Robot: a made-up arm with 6 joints. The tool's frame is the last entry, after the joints. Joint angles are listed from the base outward. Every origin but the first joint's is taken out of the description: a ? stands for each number. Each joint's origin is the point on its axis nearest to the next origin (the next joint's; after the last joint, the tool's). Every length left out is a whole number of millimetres.
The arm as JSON. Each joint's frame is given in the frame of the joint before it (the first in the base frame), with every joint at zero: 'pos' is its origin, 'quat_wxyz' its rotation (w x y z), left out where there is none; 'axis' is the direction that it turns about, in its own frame. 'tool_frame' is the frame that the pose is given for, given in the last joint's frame.
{
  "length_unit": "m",
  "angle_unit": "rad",
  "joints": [
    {
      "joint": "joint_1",
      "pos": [
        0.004,
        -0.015,
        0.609
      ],
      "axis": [
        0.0,
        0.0,
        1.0
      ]
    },
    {
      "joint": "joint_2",
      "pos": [
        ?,
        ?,
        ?
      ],
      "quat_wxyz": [
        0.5,
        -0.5,
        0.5,
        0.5
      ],
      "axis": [
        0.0,
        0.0,
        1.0
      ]
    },
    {
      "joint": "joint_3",
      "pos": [
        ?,
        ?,
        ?
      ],
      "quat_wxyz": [
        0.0,
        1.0,
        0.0,
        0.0
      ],
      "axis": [
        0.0,
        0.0,
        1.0
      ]
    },
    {
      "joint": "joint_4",
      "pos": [
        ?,
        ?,
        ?
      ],
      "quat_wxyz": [
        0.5,
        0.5,
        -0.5,
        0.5
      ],
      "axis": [
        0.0,
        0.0,
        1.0
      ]
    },
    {
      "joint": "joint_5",
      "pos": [
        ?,
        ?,
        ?
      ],
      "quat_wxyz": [
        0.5,
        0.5,
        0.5,
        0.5
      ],
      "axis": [
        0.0,
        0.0,
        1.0
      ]
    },
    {
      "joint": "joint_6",
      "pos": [
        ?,
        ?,
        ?
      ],
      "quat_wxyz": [
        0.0,
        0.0,
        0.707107,
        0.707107
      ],
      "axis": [
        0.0,
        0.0,
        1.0
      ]
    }
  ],
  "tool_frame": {
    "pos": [
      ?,
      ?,
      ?
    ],
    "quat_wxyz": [
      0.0,
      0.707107,
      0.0,
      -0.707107
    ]
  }
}
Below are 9 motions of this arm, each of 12 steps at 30 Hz.
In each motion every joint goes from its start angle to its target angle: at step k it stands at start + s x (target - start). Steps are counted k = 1, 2, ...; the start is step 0. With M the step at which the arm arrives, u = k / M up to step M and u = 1 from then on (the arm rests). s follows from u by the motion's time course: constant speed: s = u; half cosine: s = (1 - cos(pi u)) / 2; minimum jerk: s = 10 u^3 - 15 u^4 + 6 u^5.
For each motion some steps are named. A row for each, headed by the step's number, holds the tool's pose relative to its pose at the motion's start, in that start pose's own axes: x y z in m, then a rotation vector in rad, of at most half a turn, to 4 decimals.
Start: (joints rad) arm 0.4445 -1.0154 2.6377 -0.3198 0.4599 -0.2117
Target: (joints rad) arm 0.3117 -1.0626 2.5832 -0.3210 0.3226 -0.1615
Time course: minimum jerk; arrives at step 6
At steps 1, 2, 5, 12:
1: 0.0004 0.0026 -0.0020 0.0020 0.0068 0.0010
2: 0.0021 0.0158 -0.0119 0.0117 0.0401 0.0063
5: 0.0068 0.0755 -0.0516 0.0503 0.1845 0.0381
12: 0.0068 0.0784 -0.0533 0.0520 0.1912 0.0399

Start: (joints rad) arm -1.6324 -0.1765 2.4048 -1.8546 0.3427 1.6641
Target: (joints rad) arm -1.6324 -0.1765 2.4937 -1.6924 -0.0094 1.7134
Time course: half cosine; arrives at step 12
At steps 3, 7, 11, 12:
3: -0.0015 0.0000 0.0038 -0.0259 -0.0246 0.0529
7: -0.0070 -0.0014 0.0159 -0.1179 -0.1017 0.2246
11: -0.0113 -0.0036 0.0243 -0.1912 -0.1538 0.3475
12: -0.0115 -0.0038 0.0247 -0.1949 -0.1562 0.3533

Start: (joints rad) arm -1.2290 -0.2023 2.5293 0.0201 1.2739 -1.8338
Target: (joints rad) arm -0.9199 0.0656 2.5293 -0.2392 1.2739 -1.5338
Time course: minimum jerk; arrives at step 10
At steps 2, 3, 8, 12:
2: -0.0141 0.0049 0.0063 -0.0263 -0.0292 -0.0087
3: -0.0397 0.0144 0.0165 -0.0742 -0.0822 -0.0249
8: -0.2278 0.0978 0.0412 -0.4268 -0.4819 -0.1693
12: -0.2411 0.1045 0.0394 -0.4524 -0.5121 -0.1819

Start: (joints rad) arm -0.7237 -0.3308 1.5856 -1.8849 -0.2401 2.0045
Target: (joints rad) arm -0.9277 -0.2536 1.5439 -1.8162 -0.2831 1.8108
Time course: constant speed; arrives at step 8
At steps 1, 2, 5, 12:
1: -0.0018 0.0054 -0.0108 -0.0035 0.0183 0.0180
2: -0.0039 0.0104 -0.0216 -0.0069 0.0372 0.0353
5: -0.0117 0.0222 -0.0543 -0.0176 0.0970 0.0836
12: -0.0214 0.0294 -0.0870 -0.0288 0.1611 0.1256

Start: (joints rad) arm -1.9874 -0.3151 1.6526 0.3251 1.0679 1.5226
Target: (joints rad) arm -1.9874 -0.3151 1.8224 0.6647 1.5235 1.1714
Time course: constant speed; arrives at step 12
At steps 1, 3, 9, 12:
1: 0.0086 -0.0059 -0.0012 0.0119 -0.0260 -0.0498
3: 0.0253 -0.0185 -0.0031 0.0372 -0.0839 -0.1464
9: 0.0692 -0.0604 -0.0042 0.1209 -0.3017 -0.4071
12: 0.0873 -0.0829 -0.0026 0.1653 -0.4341 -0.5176

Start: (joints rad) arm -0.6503 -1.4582 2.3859 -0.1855 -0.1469 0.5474
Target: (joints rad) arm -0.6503 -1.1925 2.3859 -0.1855 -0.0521 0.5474
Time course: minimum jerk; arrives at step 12
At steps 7, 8, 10, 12:
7: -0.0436 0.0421 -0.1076 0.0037 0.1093 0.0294
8: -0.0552 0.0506 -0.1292 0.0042 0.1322 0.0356
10: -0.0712 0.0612 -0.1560 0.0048 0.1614 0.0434
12: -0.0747 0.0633 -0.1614 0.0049 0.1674 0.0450

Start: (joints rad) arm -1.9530 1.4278 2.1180 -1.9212 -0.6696 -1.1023
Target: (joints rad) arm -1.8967 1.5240 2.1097 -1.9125 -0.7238 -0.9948
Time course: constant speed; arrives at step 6
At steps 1, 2, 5, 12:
1: -0.0024 -0.0104 0.0093 -0.0027 -0.0061 -0.0143
2: -0.0050 -0.0209 0.0184 -0.0053 -0.0118 -0.0288
5: -0.0134 -0.0534 0.0447 -0.0130 -0.0268 -0.0734
12: -0.0165 -0.0645 0.0530 -0.0154 -0.0311 -0.0886

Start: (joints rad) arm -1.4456 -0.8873 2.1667 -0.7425 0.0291 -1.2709
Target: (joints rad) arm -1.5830 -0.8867 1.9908 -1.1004 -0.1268 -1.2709
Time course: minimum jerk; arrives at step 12
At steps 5, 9, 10, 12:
5: -0.0035 -0.0493 -0.0250 0.1184 0.0275 -0.1281
9: -0.0196 -0.1239 -0.0667 0.3020 0.0631 -0.3288
10: -0.0225 -0.1327 -0.0720 0.3244 0.0668 -0.3532
12: -0.0240 -0.1373 -0.0747 0.3361 0.0686 -0.3659

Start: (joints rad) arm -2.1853 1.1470 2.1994 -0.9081 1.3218 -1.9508
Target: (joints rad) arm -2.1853 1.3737 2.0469 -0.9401 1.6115 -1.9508
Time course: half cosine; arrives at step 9
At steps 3, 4, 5, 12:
3: -0.0377 0.0288 0.0343 -0.0716 -0.0166 0.0221
4: -0.0623 0.0496 0.0549 -0.1194 -0.0248 0.0357
5: -0.0884 0.0734 0.0754 -0.1712 -0.0312 0.0494
12: -0.1496 0.1364 0.1172 -0.2971 -0.0364 0.0780

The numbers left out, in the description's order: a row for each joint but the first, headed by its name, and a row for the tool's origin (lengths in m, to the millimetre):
joint_2: 0.011 -0.009 0.0
joint_3: -0.39 0.005 0.0
joint_4: -0.027 0.37 0.0
joint_5: 0.112 -0.004 0.0
joint_6: -0.026 -0.018 0.0
tool: -0.015 -0.021 0.0

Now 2 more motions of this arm.
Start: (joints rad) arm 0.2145 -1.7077 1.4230 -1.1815 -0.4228 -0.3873
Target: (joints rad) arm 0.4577 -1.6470 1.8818 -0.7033 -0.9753 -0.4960
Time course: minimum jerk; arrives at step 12
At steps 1, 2, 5, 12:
1: -0.0005 0.0007 0.0011 -0.0022 0.0009 -0.0001
2: -0.0033 0.0046 0.0075 -0.0156 0.0064 -0.0008
5: -0.0391 0.0449 0.0703 -0.1520 0.0444 -0.0310
12: -0.1525 0.1256 0.1778 -0.3989 0.0145 -0.2178

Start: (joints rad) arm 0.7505 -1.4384 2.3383 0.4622 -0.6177 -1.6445
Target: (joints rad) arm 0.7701 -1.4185 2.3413 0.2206 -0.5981 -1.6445
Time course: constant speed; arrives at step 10
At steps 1, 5, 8, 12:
1: 0.0022 -0.0041 0.0005 0.0192 0.0127 -0.0012
5: 0.0106 -0.0203 0.0016 0.0964 0.0626 -0.0057
8: 0.0166 -0.0325 0.0019 0.1549 0.0993 -0.0089
12: 0.0205 -0.0406 0.0017 0.1942 0.1233 -0.0109

